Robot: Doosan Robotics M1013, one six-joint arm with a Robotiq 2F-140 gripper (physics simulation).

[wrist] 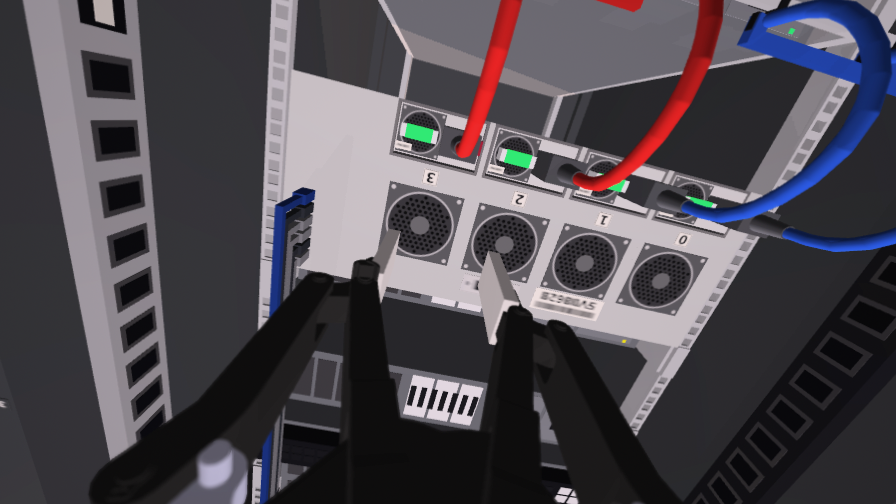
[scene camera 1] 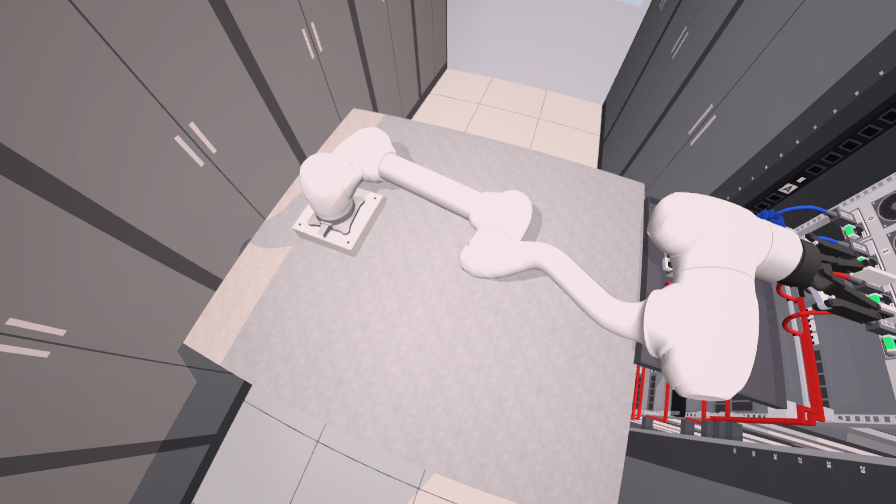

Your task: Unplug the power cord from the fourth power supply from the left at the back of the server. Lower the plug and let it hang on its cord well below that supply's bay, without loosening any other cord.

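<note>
The wrist view is inverted, as the fan labels read upside down. The server back [wrist: 501, 250] shows a row of power supplies with green tabs over fans marked 3, 2, 1, 0. The supply above fan 3 [wrist: 432, 134] is at the image's far left, and a red cord [wrist: 494, 68] is plugged into it at its socket [wrist: 463, 149]. My gripper [wrist: 441, 260] is open and empty, with its fingertips in front of fans 3 and 2, short of the supply row. In the scene view the gripper [scene camera 1: 874, 291] reaches into the rack.
A second red cord [wrist: 682, 100] loops to the neighbouring supply's black plug [wrist: 567, 173]. Two blue cords [wrist: 858, 144] run to the other supplies' plugs [wrist: 669, 200]. Rack rails [wrist: 115, 206] stand at both sides. A blue handle [wrist: 285, 250] sits at the chassis edge.
</note>
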